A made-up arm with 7 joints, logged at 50 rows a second.
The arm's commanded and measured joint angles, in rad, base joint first. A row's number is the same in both.
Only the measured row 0 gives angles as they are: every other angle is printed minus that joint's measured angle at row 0.
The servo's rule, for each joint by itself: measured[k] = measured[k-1] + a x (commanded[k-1-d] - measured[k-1]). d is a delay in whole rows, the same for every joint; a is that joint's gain. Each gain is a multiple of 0.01, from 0.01 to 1. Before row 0 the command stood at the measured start. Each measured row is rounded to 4 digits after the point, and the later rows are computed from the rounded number. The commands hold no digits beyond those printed.
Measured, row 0:
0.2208, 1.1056, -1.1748, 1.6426, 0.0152, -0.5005, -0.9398
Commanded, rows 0 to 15:
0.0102, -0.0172, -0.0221, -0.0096, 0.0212, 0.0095, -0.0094
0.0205, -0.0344, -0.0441, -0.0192, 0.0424, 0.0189, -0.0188
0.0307, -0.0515, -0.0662, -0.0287, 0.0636, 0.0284, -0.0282
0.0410, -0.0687, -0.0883, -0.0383, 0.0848, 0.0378, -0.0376
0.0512, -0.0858, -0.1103, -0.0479, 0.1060, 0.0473, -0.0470
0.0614, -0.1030, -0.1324, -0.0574, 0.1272, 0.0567, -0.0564
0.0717, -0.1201, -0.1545, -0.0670, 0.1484, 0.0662, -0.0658
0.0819, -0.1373, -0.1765, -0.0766, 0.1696, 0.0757, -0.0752
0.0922, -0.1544, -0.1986, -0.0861, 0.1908, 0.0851, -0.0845
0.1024, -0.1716, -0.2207, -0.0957, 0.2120, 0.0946, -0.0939
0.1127, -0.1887, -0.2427, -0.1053, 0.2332, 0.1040, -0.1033
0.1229, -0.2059, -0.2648, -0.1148, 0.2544, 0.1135, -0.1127
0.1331, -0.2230, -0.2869, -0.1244, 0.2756, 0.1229, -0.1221
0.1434, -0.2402, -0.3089, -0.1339, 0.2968, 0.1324, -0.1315
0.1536, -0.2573, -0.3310, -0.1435, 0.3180, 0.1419, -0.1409
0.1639, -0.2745, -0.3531, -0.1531, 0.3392, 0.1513, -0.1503
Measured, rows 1 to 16:
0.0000, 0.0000, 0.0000, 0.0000, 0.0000, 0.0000, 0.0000
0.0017, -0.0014, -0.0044, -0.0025, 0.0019, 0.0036, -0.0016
0.0049, -0.0040, -0.0123, -0.0068, 0.0055, 0.0094, -0.0045
0.0093, -0.0078, -0.0231, -0.0125, 0.0107, 0.0166, -0.0085
0.0147, -0.0127, -0.0361, -0.0192, 0.0174, 0.0247, -0.0134
0.0209, -0.0185, -0.0509, -0.0267, 0.0254, 0.0333, -0.0191
0.0278, -0.0253, -0.0672, -0.0347, 0.0346, 0.0422, -0.0254
0.0353, -0.0329, -0.0847, -0.0431, 0.0448, 0.0513, -0.0323
0.0432, -0.0413, -0.1031, -0.0518, 0.0560, 0.0606, -0.0396
0.0515, -0.0503, -0.1222, -0.0607, 0.0681, 0.0699, -0.0472
0.0602, -0.0600, -0.1419, -0.0698, 0.0811, 0.0793, -0.0551
0.0691, -0.0703, -0.1621, -0.0790, 0.0948, 0.0887, -0.0633
0.0782, -0.0811, -0.1826, -0.0883, 0.1092, 0.0981, -0.0717
0.0875, -0.0925, -0.2035, -0.0977, 0.1242, 0.1075, -0.0803
0.0970, -0.1043, -0.2246, -0.1071, 0.1397, 0.1170, -0.0890
0.1066, -0.1165, -0.2459, -0.1166, 0.1557, 0.1265, -0.0978
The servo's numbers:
d 1
a 0.17 0.08 0.20 0.26 0.09 0.38 0.17

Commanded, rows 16 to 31:
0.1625, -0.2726, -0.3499, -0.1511, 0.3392, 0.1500, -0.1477
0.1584, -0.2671, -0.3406, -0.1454, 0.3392, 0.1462, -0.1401
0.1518, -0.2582, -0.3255, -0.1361, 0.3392, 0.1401, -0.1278
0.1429, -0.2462, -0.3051, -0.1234, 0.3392, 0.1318, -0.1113
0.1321, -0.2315, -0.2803, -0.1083, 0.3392, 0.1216, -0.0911
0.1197, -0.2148, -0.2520, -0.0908, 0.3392, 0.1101, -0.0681
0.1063, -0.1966, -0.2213, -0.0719, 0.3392, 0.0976, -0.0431
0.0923, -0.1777, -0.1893, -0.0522, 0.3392, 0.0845, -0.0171
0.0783, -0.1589, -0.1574, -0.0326, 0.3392, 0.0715, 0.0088
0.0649, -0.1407, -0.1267, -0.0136, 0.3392, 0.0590, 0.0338
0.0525, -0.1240, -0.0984, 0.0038, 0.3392, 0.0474, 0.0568
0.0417, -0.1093, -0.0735, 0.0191, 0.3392, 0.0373, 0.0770
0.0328, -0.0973, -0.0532, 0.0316, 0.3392, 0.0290, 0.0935
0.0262, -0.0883, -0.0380, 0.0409, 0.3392, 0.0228, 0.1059
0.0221, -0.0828, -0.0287, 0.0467, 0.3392, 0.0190, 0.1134
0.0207, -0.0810, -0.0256, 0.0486, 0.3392, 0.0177, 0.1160
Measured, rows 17 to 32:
0.1163, -0.1291, -0.2673, -0.1261, 0.1722, 0.1359, -0.1067
0.1242, -0.1406, -0.2838, -0.1326, 0.1872, 0.1413, -0.1137
0.1300, -0.1507, -0.2952, -0.1359, 0.2009, 0.1432, -0.1182
0.1337, -0.1593, -0.3013, -0.1360, 0.2133, 0.1420, -0.1198
0.1353, -0.1663, -0.3021, -0.1327, 0.2246, 0.1381, -0.1184
0.1348, -0.1715, -0.2977, -0.1264, 0.2349, 0.1318, -0.1138
0.1322, -0.1750, -0.2886, -0.1171, 0.2443, 0.1236, -0.1060
0.1278, -0.1767, -0.2751, -0.1053, 0.2528, 0.1137, -0.0953
0.1218, -0.1768, -0.2579, -0.0915, 0.2606, 0.1026, -0.0820
0.1144, -0.1754, -0.2378, -0.0762, 0.2677, 0.0908, -0.0666
0.1060, -0.1726, -0.2156, -0.0599, 0.2741, 0.0787, -0.0495
0.0969, -0.1687, -0.1922, -0.0433, 0.2800, 0.0668, -0.0314
0.0875, -0.1639, -0.1685, -0.0271, 0.2853, 0.0556, -0.0130
0.0782, -0.1586, -0.1454, -0.0118, 0.2902, 0.0455, 0.0051
0.0694, -0.1530, -0.1239, 0.0019, 0.2946, 0.0369, 0.0222
0.0614, -0.1474, -0.1049, 0.0135, 0.2986, 0.0301, 0.0377

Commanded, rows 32 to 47:
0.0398, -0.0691, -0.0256, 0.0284, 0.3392, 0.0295, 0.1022
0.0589, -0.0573, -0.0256, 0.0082, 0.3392, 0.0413, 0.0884
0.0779, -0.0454, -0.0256, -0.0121, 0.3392, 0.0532, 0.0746
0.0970, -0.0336, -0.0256, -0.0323, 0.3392, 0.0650, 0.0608
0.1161, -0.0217, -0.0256, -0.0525, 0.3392, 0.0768, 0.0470
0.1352, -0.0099, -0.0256, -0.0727, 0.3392, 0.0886, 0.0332
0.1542, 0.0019, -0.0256, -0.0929, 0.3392, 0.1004, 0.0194
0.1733, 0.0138, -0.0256, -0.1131, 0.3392, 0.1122, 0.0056
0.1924, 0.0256, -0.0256, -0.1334, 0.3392, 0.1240, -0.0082
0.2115, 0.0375, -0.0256, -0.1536, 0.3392, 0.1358, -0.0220
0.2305, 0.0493, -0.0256, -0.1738, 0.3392, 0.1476, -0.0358
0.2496, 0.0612, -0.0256, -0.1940, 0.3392, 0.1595, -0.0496
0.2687, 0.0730, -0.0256, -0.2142, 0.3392, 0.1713, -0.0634
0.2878, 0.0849, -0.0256, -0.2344, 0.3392, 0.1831, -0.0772
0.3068, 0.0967, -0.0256, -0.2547, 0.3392, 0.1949, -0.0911
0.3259, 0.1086, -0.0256, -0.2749, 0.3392, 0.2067, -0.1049
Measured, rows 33 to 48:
0.0545, -0.1421, -0.0890, 0.0226, 0.3023, 0.0254, 0.0510
0.0520, -0.1363, -0.0763, 0.0241, 0.3056, 0.0270, 0.0597
0.0532, -0.1300, -0.0662, 0.0200, 0.3086, 0.0324, 0.0646
0.0574, -0.1232, -0.0581, 0.0117, 0.3114, 0.0403, 0.0663
0.0641, -0.1160, -0.0516, 0.0003, 0.3139, 0.0497, 0.0654
0.0729, -0.1085, -0.0464, -0.0134, 0.3162, 0.0600, 0.0623
0.0835, -0.1006, -0.0422, -0.0288, 0.3183, 0.0709, 0.0574
0.0955, -0.0924, -0.0389, -0.0455, 0.3202, 0.0821, 0.0509
0.1087, -0.0839, -0.0362, -0.0631, 0.3219, 0.0935, 0.0432
0.1229, -0.0751, -0.0341, -0.0814, 0.3235, 0.1051, 0.0345
0.1380, -0.0661, -0.0324, -0.1002, 0.3249, 0.1168, 0.0249
0.1537, -0.0569, -0.0310, -0.1193, 0.3262, 0.1285, 0.0146
0.1700, -0.0475, -0.0299, -0.1387, 0.3274, 0.1403, 0.0037
0.1868, -0.0379, -0.0290, -0.1583, 0.3285, 0.1521, -0.0077
0.2040, -0.0281, -0.0283, -0.1781, 0.3295, 0.1639, -0.0195
0.2215, -0.0181, -0.0278, -0.1980, 0.3304, 0.1757, -0.0317

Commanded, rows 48 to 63:
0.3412, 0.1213, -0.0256, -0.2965, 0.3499, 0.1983, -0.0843
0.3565, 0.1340, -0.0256, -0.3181, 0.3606, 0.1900, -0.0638
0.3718, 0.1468, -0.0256, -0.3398, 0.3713, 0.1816, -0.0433
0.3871, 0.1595, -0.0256, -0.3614, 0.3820, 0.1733, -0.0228
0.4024, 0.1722, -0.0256, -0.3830, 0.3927, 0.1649, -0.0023
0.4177, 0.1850, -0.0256, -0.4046, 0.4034, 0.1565, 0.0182
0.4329, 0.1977, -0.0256, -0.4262, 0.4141, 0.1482, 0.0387
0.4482, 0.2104, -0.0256, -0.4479, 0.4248, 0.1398, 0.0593
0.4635, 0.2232, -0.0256, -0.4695, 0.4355, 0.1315, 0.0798
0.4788, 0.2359, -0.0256, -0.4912, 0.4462, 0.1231, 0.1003
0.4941, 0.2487, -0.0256, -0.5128, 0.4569, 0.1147, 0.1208
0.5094, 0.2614, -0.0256, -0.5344, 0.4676, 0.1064, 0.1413
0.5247, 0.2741, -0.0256, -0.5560, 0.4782, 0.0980, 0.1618
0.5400, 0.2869, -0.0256, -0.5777, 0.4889, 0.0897, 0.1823
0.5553, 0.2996, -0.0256, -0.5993, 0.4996, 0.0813, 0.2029
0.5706, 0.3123, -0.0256, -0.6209, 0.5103, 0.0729, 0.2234
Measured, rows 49 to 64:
0.2392, -0.0080, -0.0274, -0.2180, 0.3312, 0.1875, -0.0441
0.2565, 0.0023, -0.0270, -0.2384, 0.3329, 0.1916, -0.0509
0.2735, 0.0128, -0.0267, -0.2591, 0.3354, 0.1910, -0.0531
0.2902, 0.0235, -0.0265, -0.2801, 0.3386, 0.1874, -0.0514
0.3067, 0.0344, -0.0263, -0.3012, 0.3425, 0.1820, -0.0465
0.3230, 0.0454, -0.0262, -0.3225, 0.3470, 0.1755, -0.0390
0.3391, 0.0566, -0.0261, -0.3438, 0.3521, 0.1683, -0.0293
0.3550, 0.0679, -0.0260, -0.3652, 0.3577, 0.1607, -0.0177
0.3708, 0.0793, -0.0259, -0.3867, 0.3637, 0.1528, -0.0046
0.3866, 0.0908, -0.0258, -0.4082, 0.3702, 0.1447, 0.0097
0.4023, 0.1024, -0.0258, -0.4298, 0.3770, 0.1365, 0.0251
0.4179, 0.1141, -0.0258, -0.4514, 0.3842, 0.1282, 0.0414
0.4335, 0.1259, -0.0258, -0.4730, 0.3917, 0.1199, 0.0584
0.4490, 0.1378, -0.0258, -0.4946, 0.3995, 0.1116, 0.0760
0.4645, 0.1497, -0.0258, -0.5162, 0.4075, 0.1033, 0.0941
0.4799, 0.1617, -0.0258, -0.5378, 0.4158, 0.0949, 0.1126

